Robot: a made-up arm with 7 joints.
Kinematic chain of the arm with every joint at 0, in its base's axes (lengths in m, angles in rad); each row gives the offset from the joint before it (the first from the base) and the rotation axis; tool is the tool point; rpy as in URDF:
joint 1: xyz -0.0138 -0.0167 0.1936 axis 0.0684 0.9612 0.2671
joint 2: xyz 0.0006 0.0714 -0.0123 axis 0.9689 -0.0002 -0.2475
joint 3: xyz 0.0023 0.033 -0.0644 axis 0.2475 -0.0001 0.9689
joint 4: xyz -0.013 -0.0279 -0.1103 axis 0.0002 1 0
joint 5: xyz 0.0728 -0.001 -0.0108 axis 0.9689 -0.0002 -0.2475
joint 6: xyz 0.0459 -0.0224 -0.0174 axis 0.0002 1 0
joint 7: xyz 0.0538 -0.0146 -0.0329 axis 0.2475 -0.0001 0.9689
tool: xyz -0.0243 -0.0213 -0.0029 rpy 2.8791 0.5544 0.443
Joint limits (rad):
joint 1: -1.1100..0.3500
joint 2: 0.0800..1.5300
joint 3: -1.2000..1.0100
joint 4: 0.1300..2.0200
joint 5: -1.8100..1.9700
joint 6: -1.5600..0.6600
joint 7: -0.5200..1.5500
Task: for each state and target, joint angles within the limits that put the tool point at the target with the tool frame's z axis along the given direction. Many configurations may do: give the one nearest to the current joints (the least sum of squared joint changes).
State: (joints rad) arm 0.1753 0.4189 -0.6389 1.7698 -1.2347 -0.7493 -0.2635
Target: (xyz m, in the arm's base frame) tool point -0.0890 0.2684 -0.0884 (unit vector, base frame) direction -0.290 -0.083 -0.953
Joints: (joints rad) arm 0.1726 0.6506 -0.3361 1.7778 -1.6037 -0.9671 0.0114
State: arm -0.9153 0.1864 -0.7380 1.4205 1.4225 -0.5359 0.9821
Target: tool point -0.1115 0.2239 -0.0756 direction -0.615 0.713 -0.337
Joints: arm -0.2453 0.5378 -0.4492 2.0200 1.4024 -1.1257 0.8658
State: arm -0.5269 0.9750 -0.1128 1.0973 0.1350 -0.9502 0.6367
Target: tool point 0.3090 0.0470 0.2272 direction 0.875 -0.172 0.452
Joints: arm -1.0391 0.4771 0.2555 0.4577 0.0044 -1.3187 1.2180
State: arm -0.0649 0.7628 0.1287 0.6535 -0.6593 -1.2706 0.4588
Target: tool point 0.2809 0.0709 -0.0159 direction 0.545 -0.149 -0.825
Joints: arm -0.6752 0.4636 -0.0658 0.8947 -0.1112 -0.9008 0.6906
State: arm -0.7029 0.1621 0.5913 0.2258 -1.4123 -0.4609 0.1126
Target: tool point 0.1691 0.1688 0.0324 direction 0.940 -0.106 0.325
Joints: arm -0.1213 0.0800 0.4261 0.1533 -1.7806 -0.9846 0.2183
